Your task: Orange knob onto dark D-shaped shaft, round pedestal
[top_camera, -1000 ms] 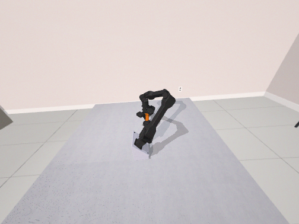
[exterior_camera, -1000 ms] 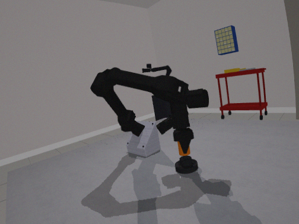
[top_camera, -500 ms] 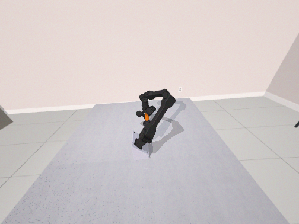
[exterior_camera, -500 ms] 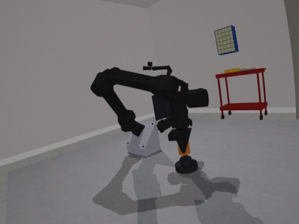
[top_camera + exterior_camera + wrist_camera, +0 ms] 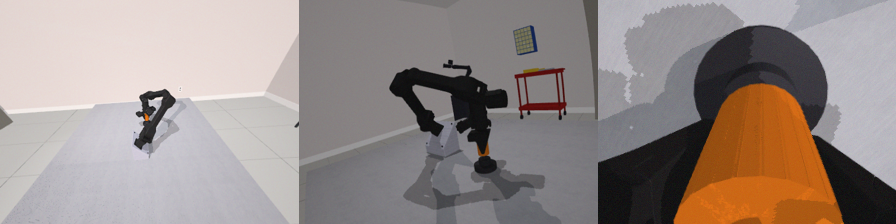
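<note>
Right now my gripper tip is 20 mm below the orange knob. Also, from my gripper tip: dark round pedestal 40 mm below.
</note>
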